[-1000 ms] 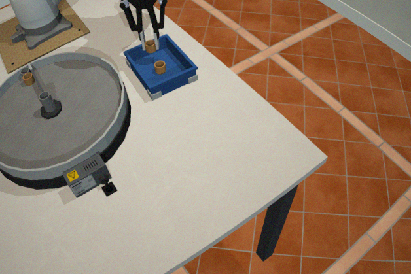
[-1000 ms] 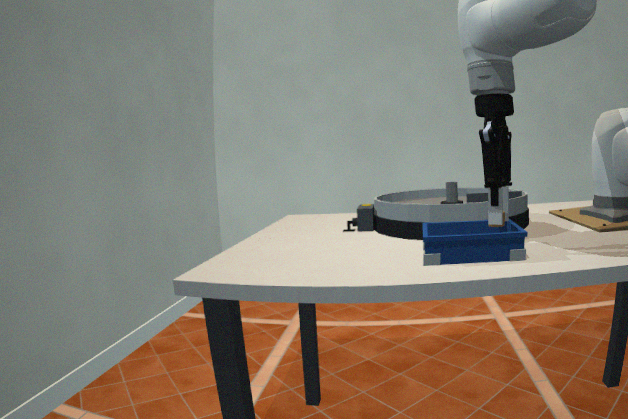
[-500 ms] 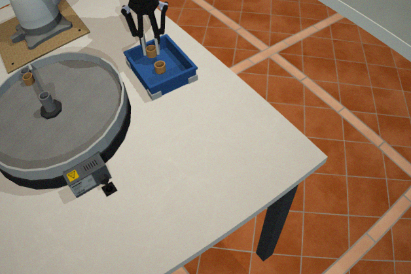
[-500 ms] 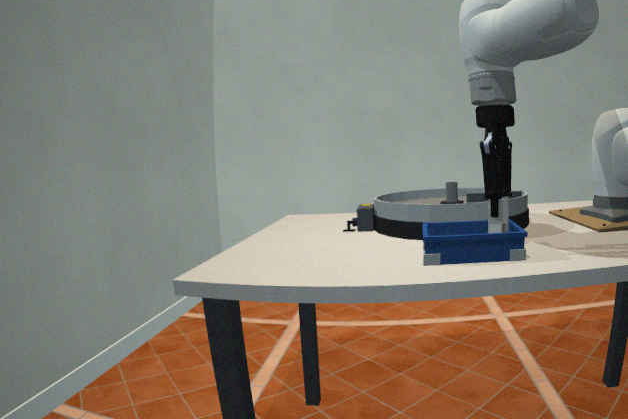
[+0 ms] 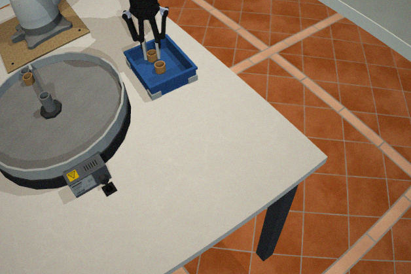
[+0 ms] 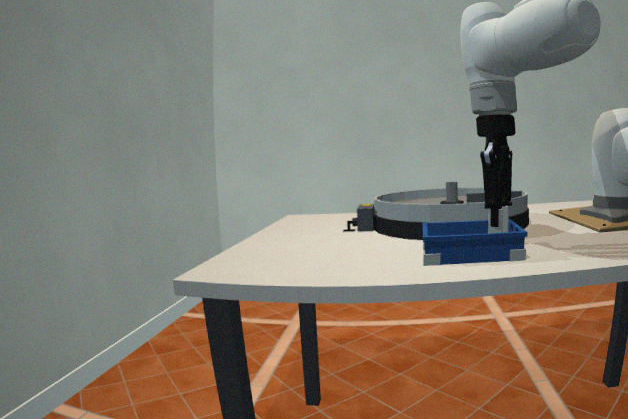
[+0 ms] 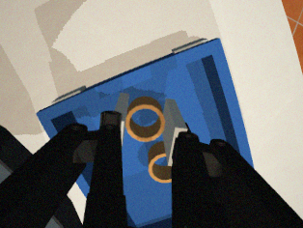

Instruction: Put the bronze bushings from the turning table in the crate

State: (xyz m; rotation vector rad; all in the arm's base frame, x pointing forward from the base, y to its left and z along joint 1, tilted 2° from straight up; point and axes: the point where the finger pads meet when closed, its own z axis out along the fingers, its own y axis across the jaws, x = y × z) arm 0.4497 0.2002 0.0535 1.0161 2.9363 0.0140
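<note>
Now: hand 5 cm short of the crate, 1 cm to the left of it and 3 cm above it.
</note>
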